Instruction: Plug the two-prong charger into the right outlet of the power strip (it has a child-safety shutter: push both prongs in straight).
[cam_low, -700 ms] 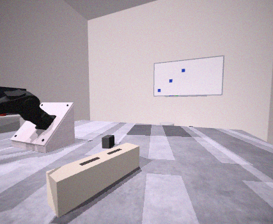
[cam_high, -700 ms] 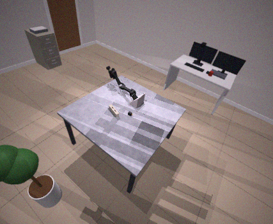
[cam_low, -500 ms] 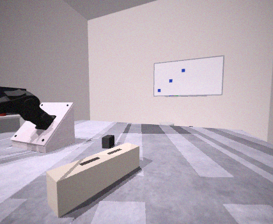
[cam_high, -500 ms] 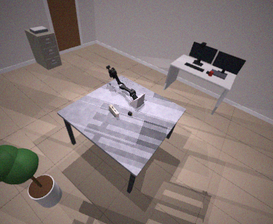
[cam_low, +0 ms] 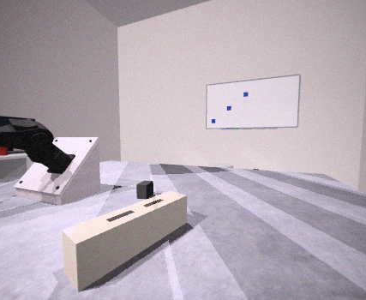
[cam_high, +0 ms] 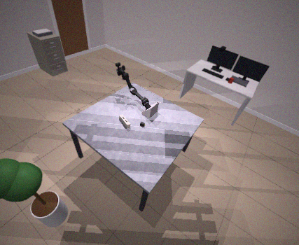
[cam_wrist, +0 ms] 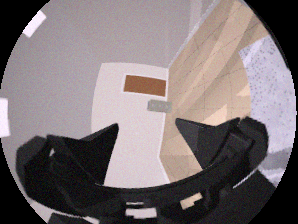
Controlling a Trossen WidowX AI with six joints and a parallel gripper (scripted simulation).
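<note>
Now: gripper tip 340 mm short of the two-prong charger, 790 mm to the right of it and 360 mm above it.
</note>
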